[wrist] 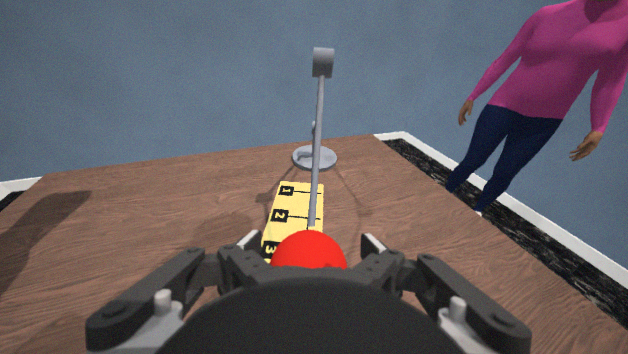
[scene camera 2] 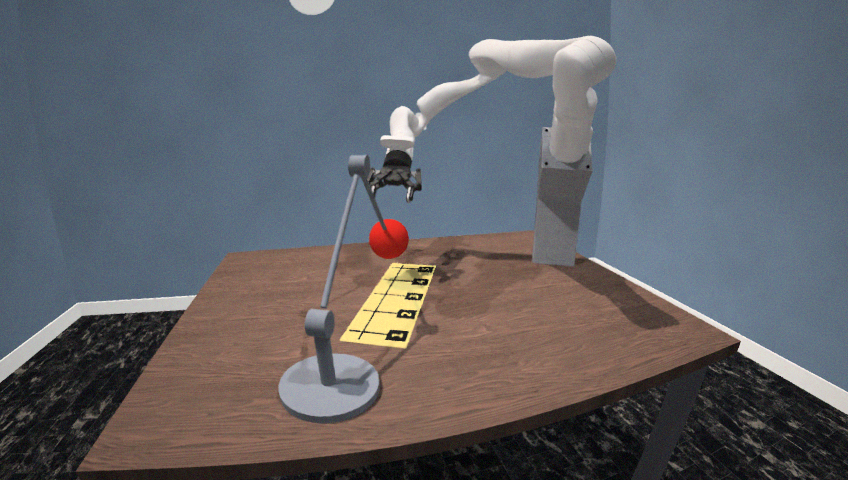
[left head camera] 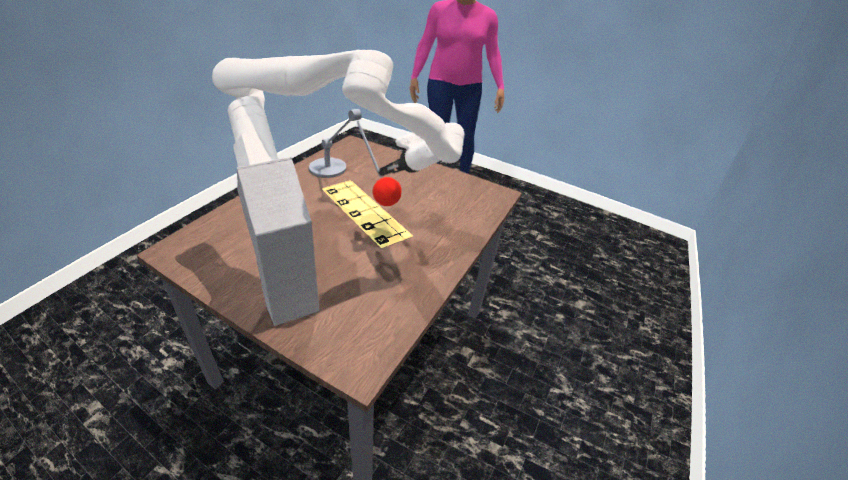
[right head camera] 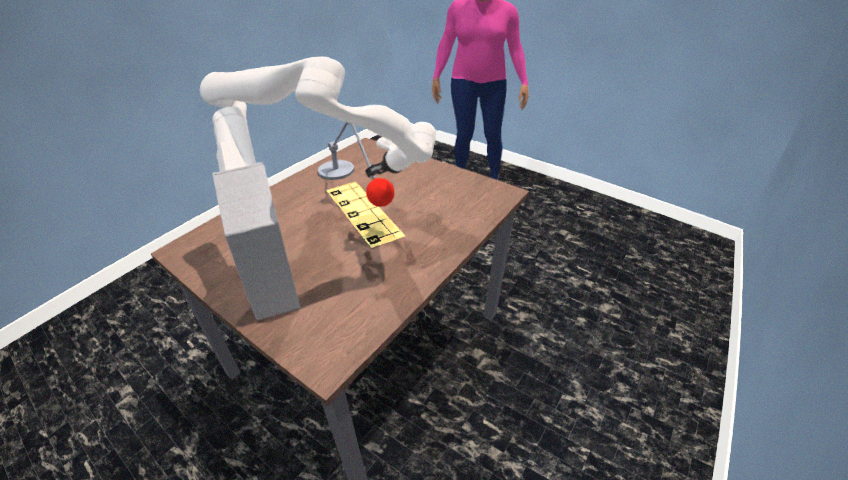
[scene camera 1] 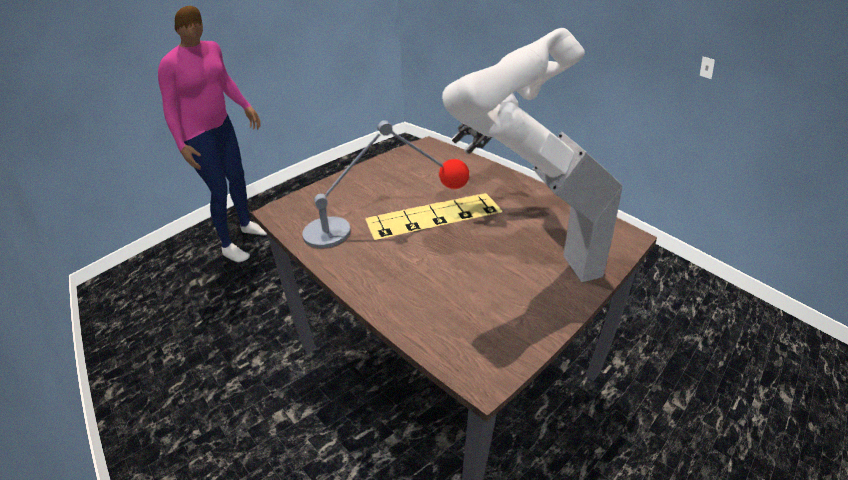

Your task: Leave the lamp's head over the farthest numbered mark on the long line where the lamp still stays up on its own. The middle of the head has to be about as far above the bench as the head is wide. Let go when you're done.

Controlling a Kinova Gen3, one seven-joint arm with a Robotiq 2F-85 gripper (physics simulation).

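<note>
The lamp's red ball head hangs clear of the bench, apparently over mark 4 of the yellow strip; its middle looks roughly a head's width up, but the exact height is hard to judge. The grey lamp base sits flat beside the mark 1 end, and the lamp stands. My gripper is open and empty, up and back from the head, its fingers apart from the rod. In the wrist view my gripper hides the head's lower part.
The elbow joint is the lamp's highest part. A person in a pink top stands beyond the table. The arm's grey pedestal stands on it.
</note>
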